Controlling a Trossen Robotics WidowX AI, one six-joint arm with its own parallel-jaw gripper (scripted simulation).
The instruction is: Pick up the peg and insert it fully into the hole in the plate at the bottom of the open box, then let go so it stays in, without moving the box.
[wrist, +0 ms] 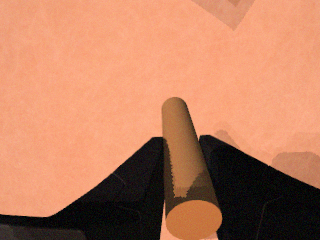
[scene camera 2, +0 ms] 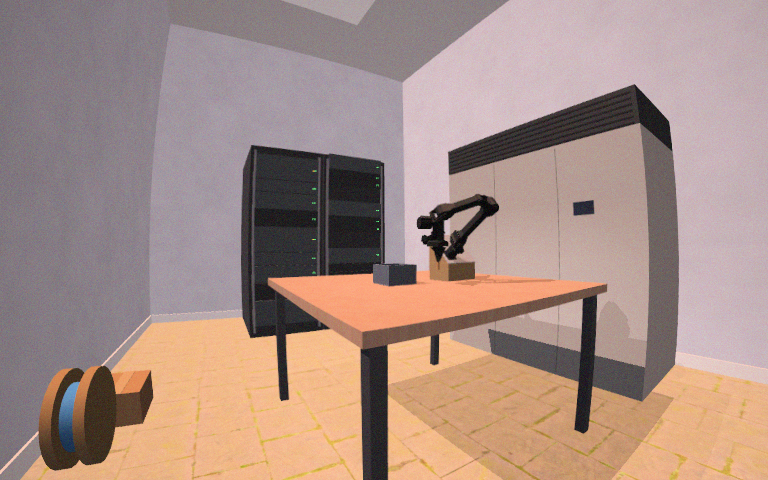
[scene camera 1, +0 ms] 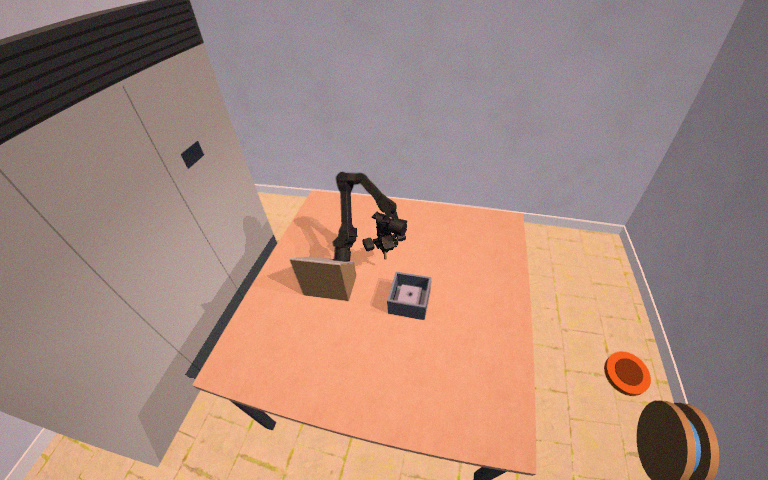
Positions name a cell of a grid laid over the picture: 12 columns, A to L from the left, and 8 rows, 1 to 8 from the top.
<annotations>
box: scene camera 2 G5; scene camera 1 G6; not seen in the wrist view (out of frame)
</annotations>
